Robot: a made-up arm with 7 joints.
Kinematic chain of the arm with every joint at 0, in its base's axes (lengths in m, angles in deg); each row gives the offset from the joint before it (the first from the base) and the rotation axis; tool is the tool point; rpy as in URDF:
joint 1: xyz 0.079 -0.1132 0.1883 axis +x
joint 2: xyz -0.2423 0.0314 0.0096 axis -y
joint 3: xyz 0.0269 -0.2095 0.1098 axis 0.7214 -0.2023 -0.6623
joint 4: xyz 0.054 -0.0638 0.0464 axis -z
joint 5: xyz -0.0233 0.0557 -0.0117 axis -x
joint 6: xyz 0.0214 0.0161 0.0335 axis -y
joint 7: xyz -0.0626 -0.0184 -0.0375 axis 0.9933 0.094 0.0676
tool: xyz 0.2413 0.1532 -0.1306 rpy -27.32 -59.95 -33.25
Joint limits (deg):
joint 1: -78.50..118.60
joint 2: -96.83..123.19
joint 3: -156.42..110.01
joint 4: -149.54..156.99
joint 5: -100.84..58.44
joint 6: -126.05..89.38
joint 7: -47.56..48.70
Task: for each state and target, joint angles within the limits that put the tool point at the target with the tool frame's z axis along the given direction. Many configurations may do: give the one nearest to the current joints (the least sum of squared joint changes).
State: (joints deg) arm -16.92 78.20 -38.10 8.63 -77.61 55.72 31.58
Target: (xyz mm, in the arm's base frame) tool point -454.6 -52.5 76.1 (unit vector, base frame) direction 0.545 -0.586 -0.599
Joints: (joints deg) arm -37.62 121.98 -63.87 16.27 -45.06 84.34 41.83
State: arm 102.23 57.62 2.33 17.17 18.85 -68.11 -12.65
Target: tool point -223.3 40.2 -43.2 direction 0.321 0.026 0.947
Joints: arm 106.41 49.72 7.20 16.08 50.16 -75.83 -43.24
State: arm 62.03 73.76 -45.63 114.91 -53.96 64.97 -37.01
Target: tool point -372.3 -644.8 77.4 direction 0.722 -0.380 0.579
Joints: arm 67.76 63.10 -37.95 101.07 -10.19 70.06 -17.39
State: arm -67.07 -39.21 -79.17 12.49 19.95 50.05 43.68
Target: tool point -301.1 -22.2 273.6 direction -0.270 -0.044 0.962
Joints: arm -40.19 -21.73 -59.37 -31.44 23.04 63.96 46.71
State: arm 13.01 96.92 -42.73 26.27 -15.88 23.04 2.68
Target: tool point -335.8 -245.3 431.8 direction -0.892 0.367 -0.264
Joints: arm 40.51 86.58 -24.52 8.73 -40.04 12.28 29.58
